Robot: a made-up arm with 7 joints. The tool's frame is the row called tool. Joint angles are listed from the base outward.
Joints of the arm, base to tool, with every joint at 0 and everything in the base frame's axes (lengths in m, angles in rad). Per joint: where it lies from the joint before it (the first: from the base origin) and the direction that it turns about. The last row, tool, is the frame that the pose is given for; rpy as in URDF.
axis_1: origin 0 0 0.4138 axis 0 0 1
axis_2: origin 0 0 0 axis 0 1 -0.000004
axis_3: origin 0 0 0.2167 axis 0 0 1
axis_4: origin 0.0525 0 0 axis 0 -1 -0.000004
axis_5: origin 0.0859 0 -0.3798 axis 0 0.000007 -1
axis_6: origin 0 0 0 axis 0 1 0.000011
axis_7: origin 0.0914 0 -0.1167 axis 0 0.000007 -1
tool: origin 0 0 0 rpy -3.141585 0 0
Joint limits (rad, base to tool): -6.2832..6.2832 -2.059..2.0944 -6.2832..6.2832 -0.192..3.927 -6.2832..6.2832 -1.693..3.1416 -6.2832..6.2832
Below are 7 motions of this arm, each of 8 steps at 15 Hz.
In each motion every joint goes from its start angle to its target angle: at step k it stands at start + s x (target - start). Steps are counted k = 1, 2, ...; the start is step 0. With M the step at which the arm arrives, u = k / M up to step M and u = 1 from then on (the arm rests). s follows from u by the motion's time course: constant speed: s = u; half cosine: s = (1 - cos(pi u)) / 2; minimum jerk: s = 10 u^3 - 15 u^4 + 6 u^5.
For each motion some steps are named. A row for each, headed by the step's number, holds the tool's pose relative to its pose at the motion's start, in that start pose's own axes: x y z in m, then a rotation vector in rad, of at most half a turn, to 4 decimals.
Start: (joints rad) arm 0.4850 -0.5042 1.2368 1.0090 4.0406 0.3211 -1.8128
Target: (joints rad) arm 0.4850 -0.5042 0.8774 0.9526 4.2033 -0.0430 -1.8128
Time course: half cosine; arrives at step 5
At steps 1, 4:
1: 0.0134 -0.0045 0.0019 -0.0223 0.0267 0.0257
4: 0.1180 -0.0429 0.0001 -0.1841 0.2049 0.2918

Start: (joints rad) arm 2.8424 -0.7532 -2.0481 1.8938 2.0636 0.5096 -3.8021
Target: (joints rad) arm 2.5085 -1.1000 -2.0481 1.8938 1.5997 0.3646 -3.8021
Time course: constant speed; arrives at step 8
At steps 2, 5, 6, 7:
2: -0.0723 -0.0017 -0.0442 0.0470 -0.1040 -0.0545
5: -0.1682 -0.0052 -0.1239 0.1192 -0.2573 -0.1227
6: -0.1964 -0.0069 -0.1534 0.1436 -0.3075 -0.1419
7: -0.2226 -0.0089 -0.1841 0.1680 -0.3570 -0.1594

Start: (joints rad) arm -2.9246 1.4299 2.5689 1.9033 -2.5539 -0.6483 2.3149
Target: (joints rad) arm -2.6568 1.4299 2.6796 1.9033 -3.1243 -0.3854 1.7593
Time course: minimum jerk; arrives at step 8
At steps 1, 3, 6, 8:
1: -0.0013 0.0013 0.0010 -0.0035 -0.0013 -0.0127
3: -0.0221 0.0220 0.0173 -0.0551 -0.0219 -0.2209
6: -0.0668 0.0667 0.0534 -0.1526 -0.0615 -0.7402
8: -0.0734 0.0735 0.0591 -0.1668 -0.0659 -0.8287

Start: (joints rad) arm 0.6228 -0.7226 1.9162 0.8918 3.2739 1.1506 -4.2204
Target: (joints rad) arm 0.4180 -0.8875 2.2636 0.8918 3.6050 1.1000 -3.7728
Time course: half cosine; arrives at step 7
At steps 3, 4, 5, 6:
3: 0.0056 -0.0497 -0.0267 0.0639 -0.0873 0.2147
4: 0.0082 -0.0785 -0.0460 0.0966 -0.1484 0.3378
5: 0.0103 -0.1044 -0.0658 0.1225 -0.2106 0.4483
6: 0.0118 -0.1221 -0.0809 0.1380 -0.2576 0.5243

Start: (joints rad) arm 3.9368 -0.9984 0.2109 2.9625 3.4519 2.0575 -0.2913
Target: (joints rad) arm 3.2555 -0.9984 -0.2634 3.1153 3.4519 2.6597 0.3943
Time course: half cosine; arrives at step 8
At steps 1, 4, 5, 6, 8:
1: -0.0092 0.0146 -0.0019 -0.0175 -0.0254 0.0562
4: -0.1572 0.1672 -0.0422 -0.2005 -0.3028 0.7960
5: -0.2349 0.2106 -0.0664 -0.2559 -0.4066 1.1255
6: -0.3053 0.2354 -0.0887 -0.2905 -0.4931 1.4116
8: -0.3707 0.2476 -0.1095 -0.3102 -0.5725 1.6732

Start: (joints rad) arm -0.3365 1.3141 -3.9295 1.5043 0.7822 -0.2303 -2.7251
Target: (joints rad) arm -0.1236 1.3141 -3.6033 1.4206 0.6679 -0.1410 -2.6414
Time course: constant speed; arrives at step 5
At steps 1, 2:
1: 0.0440 -0.0109 0.0103 0.0214 0.1050 0.0235
2: 0.0883 -0.0198 0.0158 0.0406 0.2097 0.0479

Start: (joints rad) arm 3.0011 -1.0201 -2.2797 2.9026 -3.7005 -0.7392 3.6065
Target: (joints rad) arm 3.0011 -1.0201 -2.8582 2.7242 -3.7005 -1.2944 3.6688
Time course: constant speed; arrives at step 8
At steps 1, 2, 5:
1: -0.0103 0.0165 -0.0019 -0.0900 -0.0640 -0.0400
2: -0.0193 0.0336 -0.0055 -0.1844 -0.1260 -0.0753
5: -0.0377 0.0848 -0.0256 -0.4905 -0.2983 -0.1514

